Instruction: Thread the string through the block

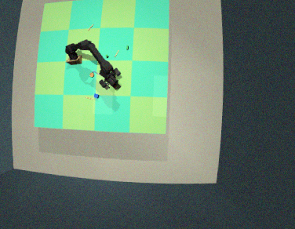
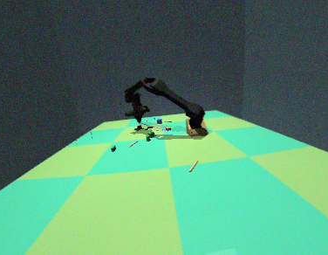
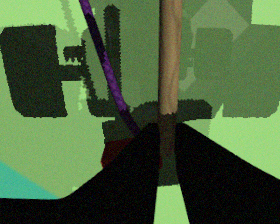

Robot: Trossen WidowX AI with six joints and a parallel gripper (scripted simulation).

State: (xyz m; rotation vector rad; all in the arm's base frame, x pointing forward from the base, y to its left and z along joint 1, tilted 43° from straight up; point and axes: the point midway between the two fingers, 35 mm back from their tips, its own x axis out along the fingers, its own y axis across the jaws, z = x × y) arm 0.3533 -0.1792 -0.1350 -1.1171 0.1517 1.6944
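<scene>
Now: the small green cylinder 60 mm behind my gripper tip, 230 mm to the left of it and 40 mm below it. The rest, counted from my gripper tip: red piece: 10 mm ahead, 40 mm to the right, 40 mm below; round button: 210 mm behind, 70 mm to the left, 50 mm below; blue cube: 160 mm behind, 130 mm to the right, 40 mm below.
</scene>
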